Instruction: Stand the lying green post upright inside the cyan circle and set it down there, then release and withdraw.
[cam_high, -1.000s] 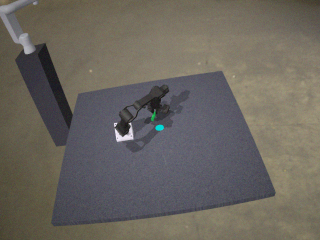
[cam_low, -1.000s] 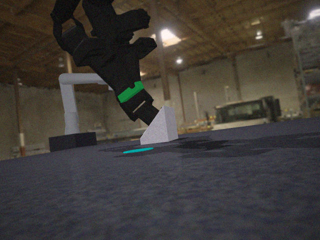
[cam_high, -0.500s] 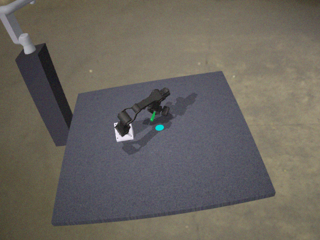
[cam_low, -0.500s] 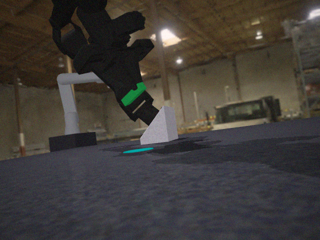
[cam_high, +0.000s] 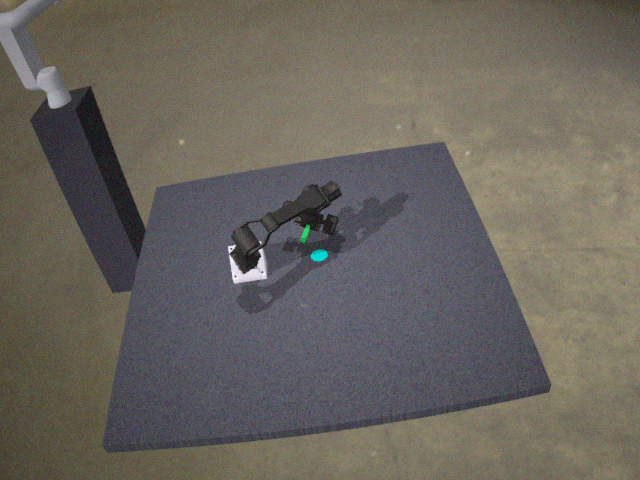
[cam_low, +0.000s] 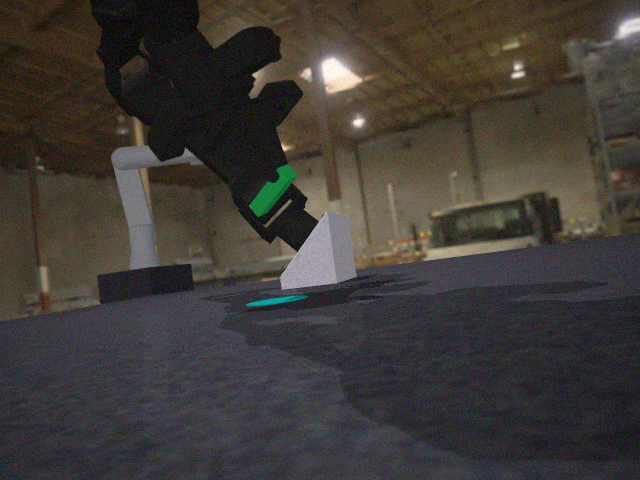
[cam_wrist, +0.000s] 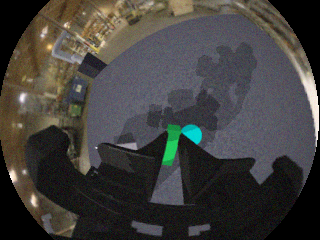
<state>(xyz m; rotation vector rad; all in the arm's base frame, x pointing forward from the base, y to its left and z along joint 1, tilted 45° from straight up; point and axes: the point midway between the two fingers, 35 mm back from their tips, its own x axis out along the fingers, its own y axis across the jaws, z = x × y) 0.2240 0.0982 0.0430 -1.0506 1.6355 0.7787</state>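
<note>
Now: the cyan circle 12 cm below my gripper tip, 2 cm ahead of it and 1 cm to the right of it. The rest, counted from my gripper tip: green post: 2 cm to the right, 1 cm below, 1 cm behind.
</note>
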